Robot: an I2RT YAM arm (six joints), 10 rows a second.
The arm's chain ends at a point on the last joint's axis. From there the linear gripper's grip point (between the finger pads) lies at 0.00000 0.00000 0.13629 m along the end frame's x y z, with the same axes.
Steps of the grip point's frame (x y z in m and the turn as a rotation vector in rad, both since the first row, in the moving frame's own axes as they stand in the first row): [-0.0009 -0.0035 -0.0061 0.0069 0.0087 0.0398]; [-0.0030 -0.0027 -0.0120 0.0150 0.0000 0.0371]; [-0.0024 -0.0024 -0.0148 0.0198 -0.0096 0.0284]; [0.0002 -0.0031 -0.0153 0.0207 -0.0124 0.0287]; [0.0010 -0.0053 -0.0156 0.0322 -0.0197 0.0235]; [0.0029 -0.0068 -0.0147 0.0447 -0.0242 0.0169]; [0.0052 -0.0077 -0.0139 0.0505 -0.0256 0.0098]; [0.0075 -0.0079 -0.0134 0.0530 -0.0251 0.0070]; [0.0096 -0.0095 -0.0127 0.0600 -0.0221 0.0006]
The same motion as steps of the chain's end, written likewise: [-0.0021 -0.0026 -0.0061 0.0069 0.0087 0.0398]; [-0.0030 -0.0007 -0.0120 0.0150 0.0000 0.0371]; [-0.0011 0.0003 -0.0148 0.0198 -0.0096 0.0284]; [0.0018 -0.0003 -0.0153 0.0207 -0.0124 0.0287]; [0.0036 -0.0009 -0.0155 0.0322 -0.0197 0.0235]; [0.0061 -0.0007 -0.0145 0.0447 -0.0242 0.0169]; [0.0087 -0.0008 -0.0137 0.0505 -0.0256 0.0098]; [0.0109 -0.0007 -0.0132 0.0530 -0.0251 0.0070]; [0.0126 -0.0013 -0.0124 0.0600 -0.0221 0.0006]
